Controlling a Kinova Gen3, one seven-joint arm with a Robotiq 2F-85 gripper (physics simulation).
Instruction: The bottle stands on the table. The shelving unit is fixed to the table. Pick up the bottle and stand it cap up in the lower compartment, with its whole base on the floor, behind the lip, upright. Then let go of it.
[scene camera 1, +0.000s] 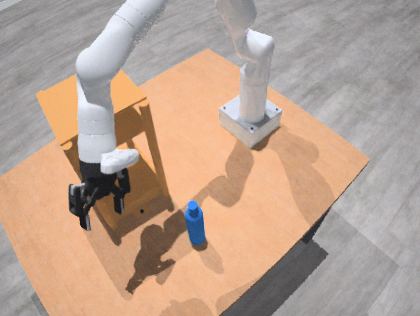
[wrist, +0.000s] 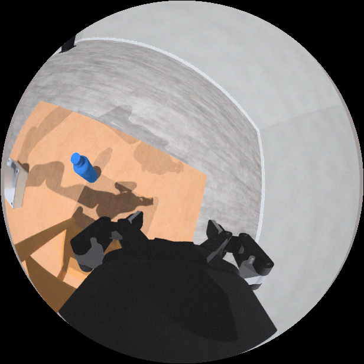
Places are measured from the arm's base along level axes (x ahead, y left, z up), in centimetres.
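Where they show: gripper, fingertip midpoint: (scene camera 1: 103, 220); arm's base at its link origin: (scene camera 1: 251, 113).
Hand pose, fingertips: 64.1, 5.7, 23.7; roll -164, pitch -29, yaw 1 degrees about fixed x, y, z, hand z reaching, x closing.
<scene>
Things, the pixels of their top centre, and the offset from my fingertips, as dx, dy, dz. "pt": a spot on its surface instead. Level surfaces: height alone.
- blue bottle at its top centre: (scene camera 1: 192, 205) -19.2, +7.4, -11.1
- table at its surface level: dz -32.0
- orange wooden shelving unit at a spot on its surface: (scene camera 1: 130, 92) pt -24.4, -15.2, +9.5
The blue bottle (scene camera 1: 196, 226) (wrist: 86, 169) stands upright, cap up, on the table (scene camera 1: 182, 100) (wrist: 180, 200). The orange wooden shelving unit (scene camera 1: 130, 92) (wrist: 45, 240) stands at the left in the scene view, and part of it shows at the lower left of the wrist view. Its lower compartment is partly hidden by the arm and gripper in the scene view. My gripper (scene camera 1: 102, 215) (wrist: 174, 223) is open and empty. It hangs in the air by the front of the shelving unit, to the left of the bottle in the scene view and apart from it.
The arm's white base (scene camera 1: 250, 132) (wrist: 19, 187) stands on the table behind and to the right of the bottle in the scene view. The arm passes over the unit's top board. Shadows of the arm and gripper fall on the table near the bottle.
</scene>
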